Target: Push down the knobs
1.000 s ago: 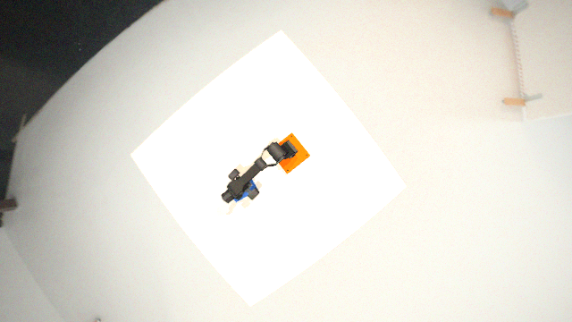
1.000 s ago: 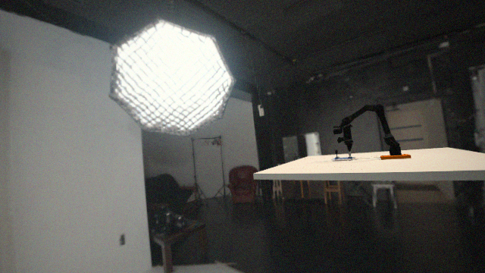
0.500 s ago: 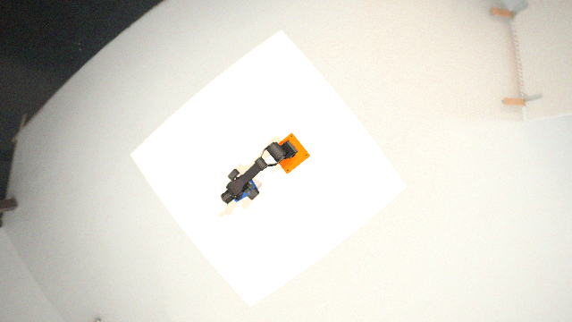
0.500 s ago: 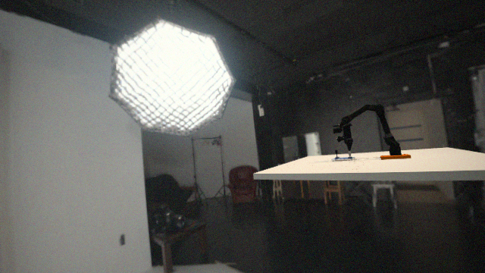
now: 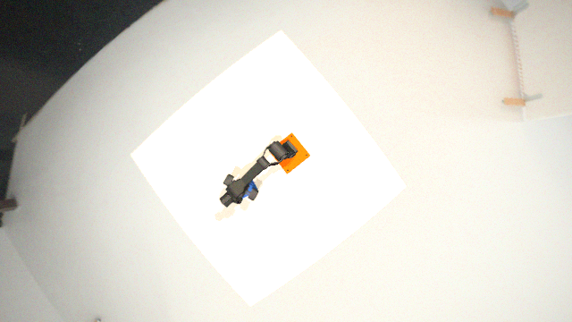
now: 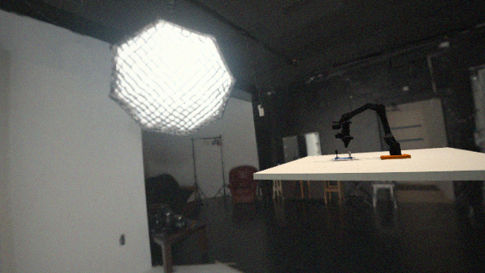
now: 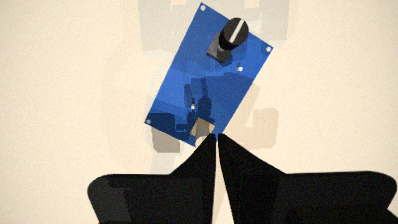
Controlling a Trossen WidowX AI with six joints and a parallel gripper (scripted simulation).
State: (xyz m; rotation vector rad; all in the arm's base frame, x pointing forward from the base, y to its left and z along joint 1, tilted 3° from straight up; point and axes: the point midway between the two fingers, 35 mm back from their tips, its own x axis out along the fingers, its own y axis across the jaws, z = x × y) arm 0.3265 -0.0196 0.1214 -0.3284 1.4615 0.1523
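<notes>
Now: gripper tip 50 mm above the pale grey knob and 20 mm past it. Also, from my gripper tip: grey potentiometer (80 mm ahead, 40 mm below, 10 mm to the left).
</notes>
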